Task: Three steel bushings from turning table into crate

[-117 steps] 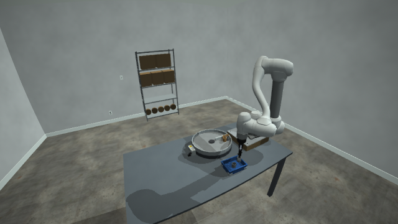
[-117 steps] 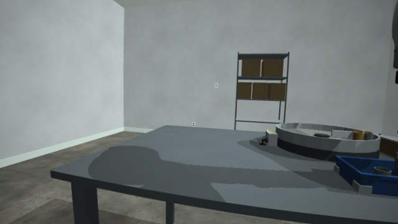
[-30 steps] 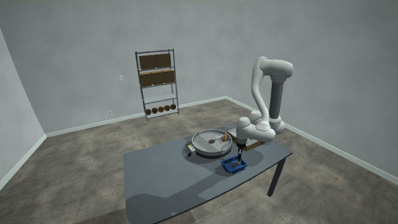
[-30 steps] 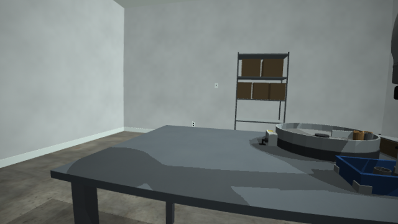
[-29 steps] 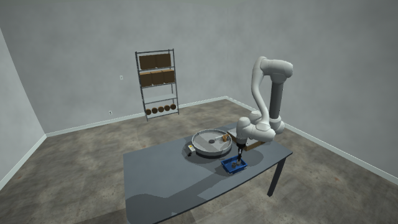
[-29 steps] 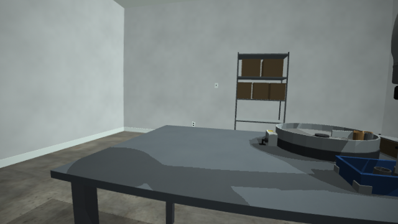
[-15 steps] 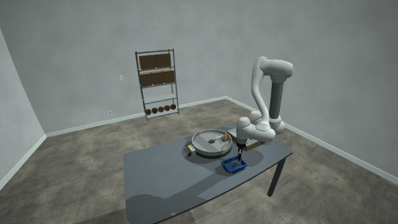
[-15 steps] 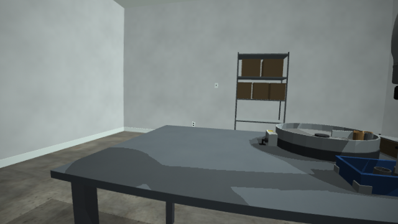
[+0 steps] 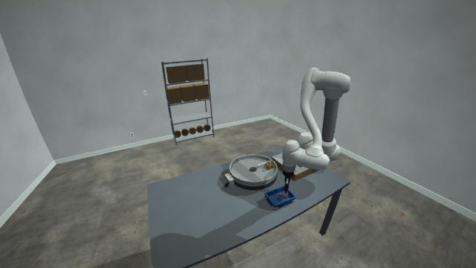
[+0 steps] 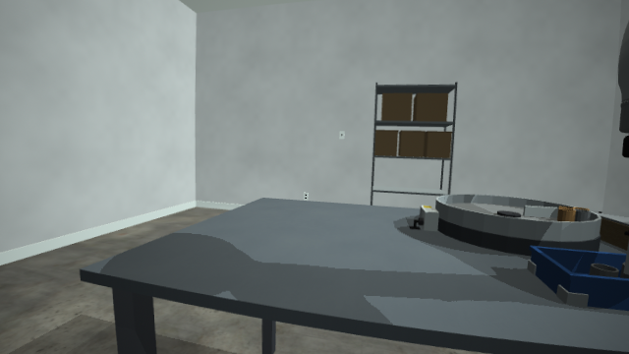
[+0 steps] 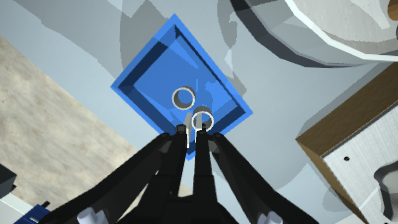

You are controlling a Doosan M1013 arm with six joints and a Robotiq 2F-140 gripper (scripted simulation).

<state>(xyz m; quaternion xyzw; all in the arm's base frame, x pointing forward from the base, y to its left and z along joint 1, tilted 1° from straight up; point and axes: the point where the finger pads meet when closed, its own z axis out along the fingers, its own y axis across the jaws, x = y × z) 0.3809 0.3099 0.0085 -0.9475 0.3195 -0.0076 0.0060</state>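
Right now the blue crate is 40 mm ahead of my hand, 10 mm to the right of it and 50 mm below it. Round my hand: turning table 100 mm ahead, 380 mm to the right, 20 mm below.
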